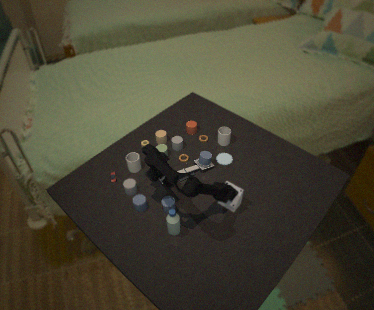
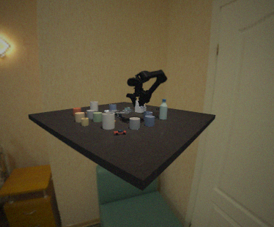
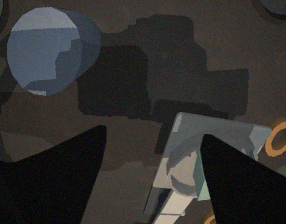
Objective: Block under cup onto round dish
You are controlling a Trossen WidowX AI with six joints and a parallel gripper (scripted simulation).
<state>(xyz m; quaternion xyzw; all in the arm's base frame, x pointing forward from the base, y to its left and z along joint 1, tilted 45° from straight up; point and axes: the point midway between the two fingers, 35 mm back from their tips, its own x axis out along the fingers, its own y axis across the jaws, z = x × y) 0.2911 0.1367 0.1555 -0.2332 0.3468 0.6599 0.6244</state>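
Right now my gripper tip is 6 cm to the left of the teal block, 5 cm short of it and 2 cm above it. The rest, counted from my gripper tip: blue cup 8 cm behind, 7 cm below, 6 cm to the left; green cup 25 cm ahead, 20 cm to the right, 7 cm below; bottle 20 cm behind, 12 cm to the left.
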